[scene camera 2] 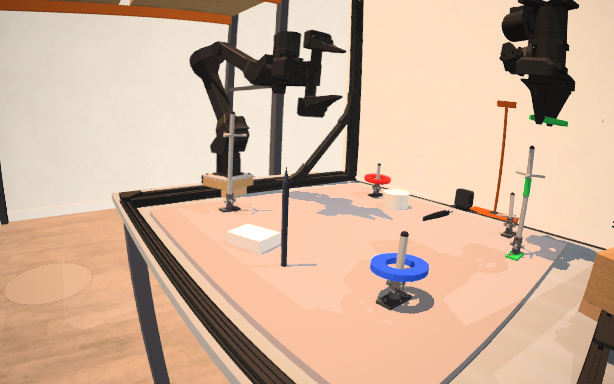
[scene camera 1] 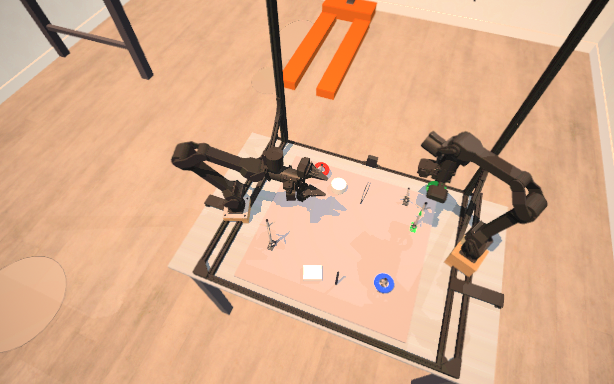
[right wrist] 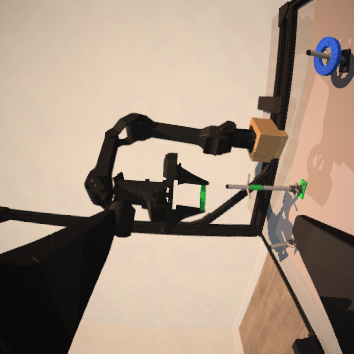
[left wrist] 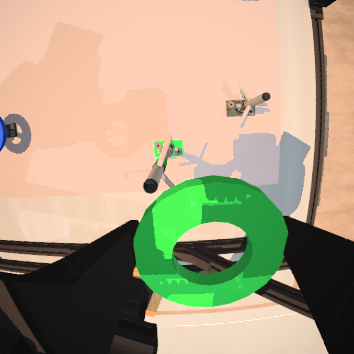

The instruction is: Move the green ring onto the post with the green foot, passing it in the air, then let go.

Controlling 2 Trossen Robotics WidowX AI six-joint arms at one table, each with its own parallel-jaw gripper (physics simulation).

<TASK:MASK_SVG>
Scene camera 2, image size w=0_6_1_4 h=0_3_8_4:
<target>my left gripper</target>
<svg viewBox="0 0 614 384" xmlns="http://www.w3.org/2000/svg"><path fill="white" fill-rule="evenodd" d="M553 32L536 33L534 39L528 40L528 46L522 48L520 46L516 48L510 42L502 44L499 59L503 61L505 71L522 77L528 75L528 79L520 78L520 80L530 90L535 123L538 125L542 125L545 117L557 119L568 97L575 91L575 81L568 75L568 68L565 67L566 51L569 51L569 45L567 43L567 36Z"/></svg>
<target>my right gripper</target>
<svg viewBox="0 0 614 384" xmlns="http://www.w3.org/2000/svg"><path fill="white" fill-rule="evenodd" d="M307 30L304 32L303 48L311 50L310 61L304 61L303 58L292 58L292 51L288 49L275 50L271 76L273 80L287 83L289 86L305 87L305 97L298 97L297 114L299 116L323 118L328 107L343 98L343 96L316 96L317 86L320 86L322 52L346 53L347 51L335 46L330 34L316 30Z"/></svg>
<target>blue ring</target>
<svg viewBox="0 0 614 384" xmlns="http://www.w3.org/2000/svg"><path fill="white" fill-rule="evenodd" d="M370 262L370 270L375 275L391 281L419 281L426 278L429 272L429 264L425 260L406 254L404 265L410 266L411 269L396 269L388 266L389 264L396 264L398 253L379 254L374 256Z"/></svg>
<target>white block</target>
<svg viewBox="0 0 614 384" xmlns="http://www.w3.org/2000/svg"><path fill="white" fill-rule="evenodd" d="M226 232L228 244L258 254L281 244L281 232L251 224L246 224Z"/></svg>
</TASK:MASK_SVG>
